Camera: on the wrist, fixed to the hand. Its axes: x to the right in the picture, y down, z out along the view.
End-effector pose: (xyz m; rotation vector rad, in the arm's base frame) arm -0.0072 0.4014 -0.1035 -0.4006 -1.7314 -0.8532
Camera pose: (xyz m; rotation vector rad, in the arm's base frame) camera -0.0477 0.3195 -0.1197 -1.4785 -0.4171 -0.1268
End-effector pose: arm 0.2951 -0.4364 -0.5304 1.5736 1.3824 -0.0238
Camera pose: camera 0.2168 -0.4230 -0.5783 1.8344 0.0859 1.4981
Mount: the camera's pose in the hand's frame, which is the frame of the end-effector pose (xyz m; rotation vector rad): 0.0107 -0.0876 -0.0287 -0.4995 0.4281 1.5439
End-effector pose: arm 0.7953 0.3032 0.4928 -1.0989 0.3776 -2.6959
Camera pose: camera 0.7594 0.3876 0.5072 -0.0247 1.3101 -1.3570
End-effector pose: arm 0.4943 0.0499 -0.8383 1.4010 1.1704 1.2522
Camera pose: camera 0.4589 0.0746 -0.9205 -1.5800 0.3075 -2.6706
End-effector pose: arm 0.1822 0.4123 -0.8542 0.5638 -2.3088 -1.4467
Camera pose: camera 0.1998 0.3501 -0.9208 -0.8301 -1.2059 -0.8174
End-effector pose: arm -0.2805 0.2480 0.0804 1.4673 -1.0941 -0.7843
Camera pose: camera -0.2321 0.2471 0.0012 0.0849 -1.1840 0.3559
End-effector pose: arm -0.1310 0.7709 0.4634 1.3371 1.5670 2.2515
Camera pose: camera -0.1909 0.7970 0.3975 -1.2073 0.2728 -1.7603
